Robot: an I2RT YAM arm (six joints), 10 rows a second.
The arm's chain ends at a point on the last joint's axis. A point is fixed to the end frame.
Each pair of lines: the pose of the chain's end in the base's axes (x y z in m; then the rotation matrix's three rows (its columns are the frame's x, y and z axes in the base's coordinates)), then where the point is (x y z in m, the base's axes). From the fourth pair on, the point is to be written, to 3 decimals.
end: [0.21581 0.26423 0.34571], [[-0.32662 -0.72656 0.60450], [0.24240 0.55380 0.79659], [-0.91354 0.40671 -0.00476]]
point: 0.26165 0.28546 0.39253
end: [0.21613 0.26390 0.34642], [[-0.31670 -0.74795 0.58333], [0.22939 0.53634 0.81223], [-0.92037 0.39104 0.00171]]
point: 0.26056 0.28656 0.39393
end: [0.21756 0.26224 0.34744], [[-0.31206 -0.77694 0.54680], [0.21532 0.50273 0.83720], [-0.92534 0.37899 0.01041]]
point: 0.26019 0.28683 0.39563
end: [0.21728 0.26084 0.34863], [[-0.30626 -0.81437 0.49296], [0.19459 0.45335 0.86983], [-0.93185 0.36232 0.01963]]
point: 0.257 0.288 0.398
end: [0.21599 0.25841 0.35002], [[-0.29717 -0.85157 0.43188], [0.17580 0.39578 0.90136], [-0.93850 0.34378 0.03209]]
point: 0.253 0.288 0.400
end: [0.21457 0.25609 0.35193], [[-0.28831 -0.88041 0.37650], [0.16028 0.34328 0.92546], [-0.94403 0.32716 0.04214]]
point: 0.249 0.288 0.403
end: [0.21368 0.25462 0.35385], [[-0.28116 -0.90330 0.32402], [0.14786 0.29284 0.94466], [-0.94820 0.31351 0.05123]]
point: 0.245 0.288 0.405
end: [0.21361 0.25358 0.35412], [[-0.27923 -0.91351 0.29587], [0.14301 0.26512 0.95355], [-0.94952 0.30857 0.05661]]
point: 0.244 0.288 0.406
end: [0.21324 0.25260 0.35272], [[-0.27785 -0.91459 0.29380], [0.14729 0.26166 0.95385], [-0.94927 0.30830 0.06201]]
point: 0.243 0.287 0.405
